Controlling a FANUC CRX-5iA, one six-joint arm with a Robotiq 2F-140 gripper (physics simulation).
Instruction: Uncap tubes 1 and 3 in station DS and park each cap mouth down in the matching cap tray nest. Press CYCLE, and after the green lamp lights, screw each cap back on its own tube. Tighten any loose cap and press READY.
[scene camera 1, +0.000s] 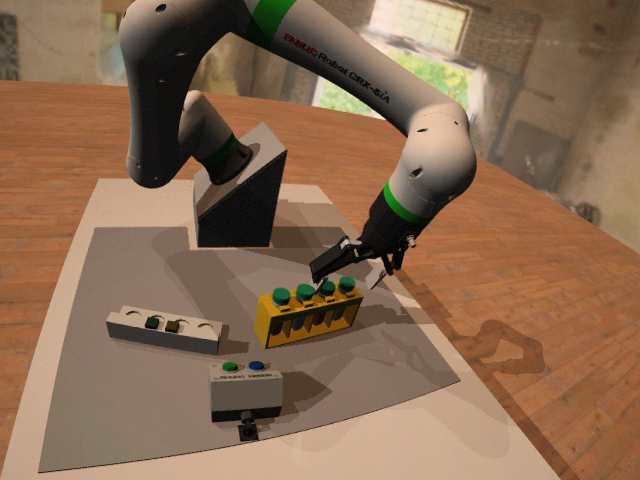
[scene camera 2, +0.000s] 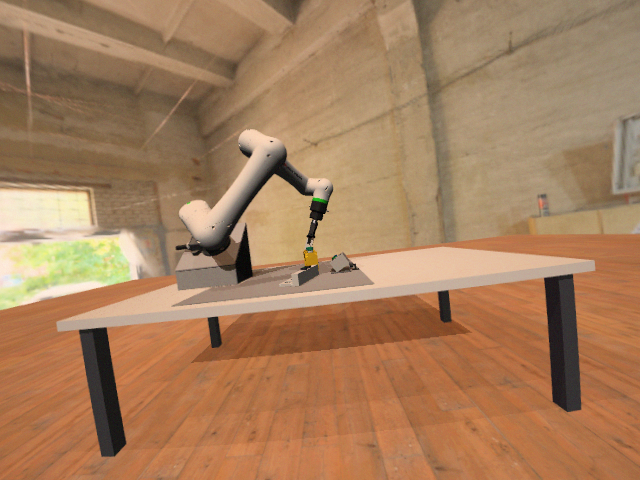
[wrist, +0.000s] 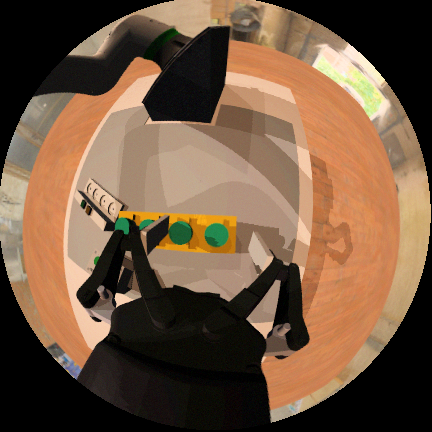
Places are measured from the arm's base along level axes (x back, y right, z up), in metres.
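Where they show: gripper, fingertip midpoint: (scene camera 1: 341, 286) (wrist: 209, 232); arm's base at its link origin: (scene camera 1: 232, 166) (wrist: 181, 55).
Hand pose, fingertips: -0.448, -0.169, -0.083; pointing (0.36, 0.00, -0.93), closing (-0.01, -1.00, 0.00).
Observation:
Each offset is from my fingertips to the top centre of the thing, as dx, dy, dz. "spot": to the spot under its first point.
The yellow rack {-0.011, +0.067, -0.004} (scene camera 1: 262, 326) (scene camera 2: 310, 259) (wrist: 232, 247) holds upright tubes with green caps, seen at its left end {spot: -0.030, +0.148, +0.014} (scene camera 1: 281, 296), beside that {-0.015, +0.093, +0.014} (scene camera 1: 305, 292), then a third cap {-0.008, +0.041, +0.014} (scene camera 1: 326, 289) (wrist: 180, 233) and the right-end cap {-0.001, -0.010, +0.014} (scene camera 1: 346, 283) (wrist: 216, 234). My gripper (scene camera 1: 348, 281) (scene camera 2: 310, 244) (wrist: 209, 232) is wide open over the rack's right half. One pad stands between the second and third caps in the wrist view, partly hiding the second; the other is beyond the right end. The white cap tray {+0.015, +0.362, -0.054} (scene camera 1: 165, 338) (scene camera 2: 305, 275) shows round nests without caps. Tube numbers are unreadable.
A grey button box {-0.161, +0.243, -0.023} (scene camera 1: 245, 395) (scene camera 2: 341, 263) with a green button {-0.136, +0.263, -0.032} (scene camera 1: 230, 366) (wrist: 96, 261) and a blue button {-0.141, +0.219, -0.032} (scene camera 1: 256, 365) stands in front of the rack. Dark green {-0.006, +0.390, -0.054} (scene camera 1: 151, 322) and amber {-0.018, +0.352, -0.054} (scene camera 1: 172, 326) squares show at the tray. The arm's wedge base (scene camera 1: 237, 211) (wrist: 187, 87) stands behind.

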